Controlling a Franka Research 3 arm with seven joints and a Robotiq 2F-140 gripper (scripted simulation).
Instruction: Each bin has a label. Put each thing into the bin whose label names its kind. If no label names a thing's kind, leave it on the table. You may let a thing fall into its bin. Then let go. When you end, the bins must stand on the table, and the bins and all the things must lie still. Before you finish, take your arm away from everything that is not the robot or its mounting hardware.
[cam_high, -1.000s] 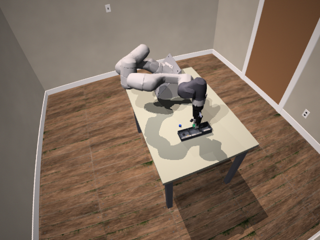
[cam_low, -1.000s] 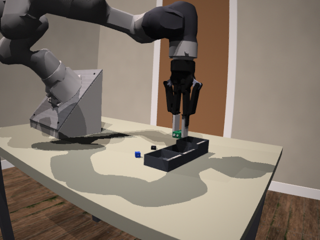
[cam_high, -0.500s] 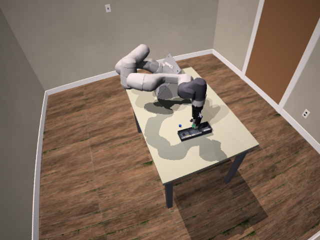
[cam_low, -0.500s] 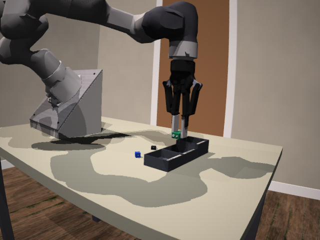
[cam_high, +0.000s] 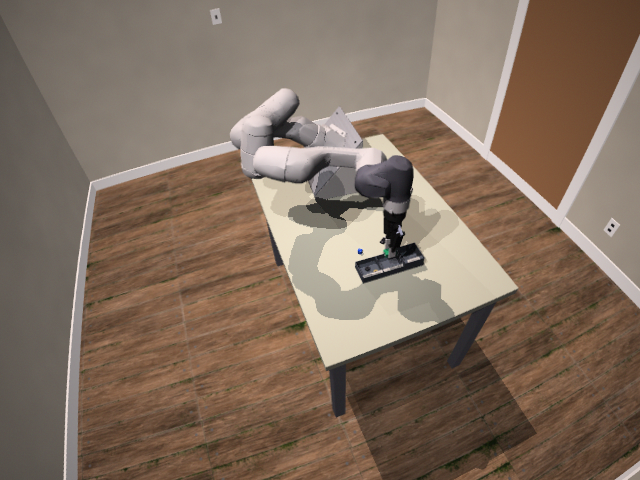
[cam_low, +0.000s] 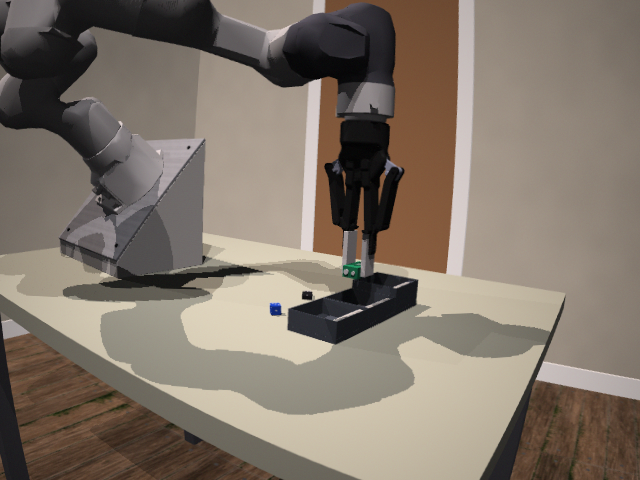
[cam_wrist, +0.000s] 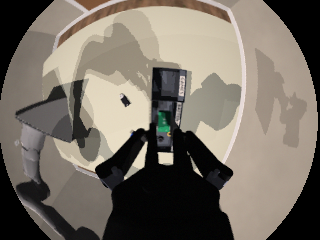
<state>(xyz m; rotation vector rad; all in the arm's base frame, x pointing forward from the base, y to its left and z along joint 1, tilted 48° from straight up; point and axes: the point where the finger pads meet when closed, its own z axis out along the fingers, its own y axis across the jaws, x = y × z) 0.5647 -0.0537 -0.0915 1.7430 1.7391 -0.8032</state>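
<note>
Now: hand 1 cm short of the joined bins and 8 cm above it. Round my hand: green block: 1 cm to the right, 3 cm below; tan ring: 3 cm ahead, 6 cm to the right, 9 cm below; small blue cube: 9 cm behind, 8 cm to the right, 9 cm below.
</note>
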